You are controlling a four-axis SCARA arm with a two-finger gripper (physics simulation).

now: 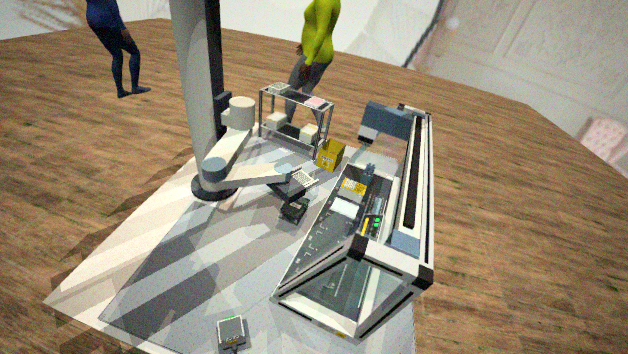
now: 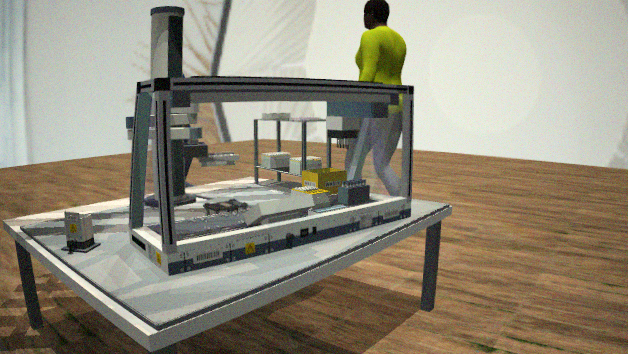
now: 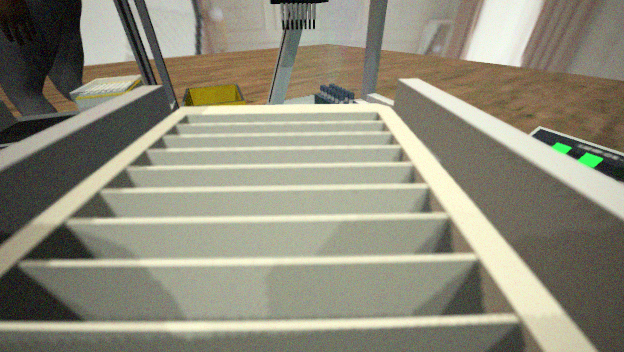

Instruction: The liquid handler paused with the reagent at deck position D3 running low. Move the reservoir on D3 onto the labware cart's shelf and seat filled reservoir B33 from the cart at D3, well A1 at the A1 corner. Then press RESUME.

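Places are measured from the arm's base along level axes (x right, y ahead, z up), in millimetres.
Where they show: gripper, fingertip midpoint: [image 1: 309,174] [image 3: 284,104].
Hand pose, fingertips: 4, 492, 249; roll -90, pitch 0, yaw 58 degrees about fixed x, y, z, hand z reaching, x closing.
Note:
After its pixels a point has its place, as x, y, z.
My gripper [image 1: 304,178] @(4, 492, 249) [image 2: 220,159] [image 3: 284,104] @(4, 492, 249) is shut on a pale reservoir [image 1: 301,176] @(32, 463, 248) [image 2: 227,158] [image 3: 265,200] @(59, 457, 248) with parallel troughs. It holds the reservoir level in the air, between the arm and the liquid handler, above the bench. No liquid shows in its troughs and no label is readable. The cart [image 1: 260,116] @(-534, 35, 179) [image 2: 256,150] stands at the back. Its top shelf bears a pale piece of labware [image 1: 278,87] @(-560, 136, 392) [image 2: 275,116] @(-550, 164, 377) at the left and a pink-topped one [image 1: 316,102] @(-505, 395, 377). Which is B33 cannot be told. The handler's panel [image 1: 371,226] @(104, 821, 135) [image 3: 575,150] @(77, 848, 147) shows green lights.
A dark low stand [image 1: 294,210] @(72, 464, 63) [image 2: 226,206] sits below, near the handler's front edge. A yellow waste bin [image 1: 330,155] @(-367, 556, 129) [image 2: 324,180] [image 3: 215,95] @(-520, 578, 126) stands beside the cart. Boxes [image 1: 276,120] @(-526, 151, 183) [image 1: 308,133] @(-465, 386, 182) are on its lower shelf. A small button box [image 1: 230,330] @(636, 422, 117) [image 2: 79,227] @(643, 458, 89) stands at the bench's near end.

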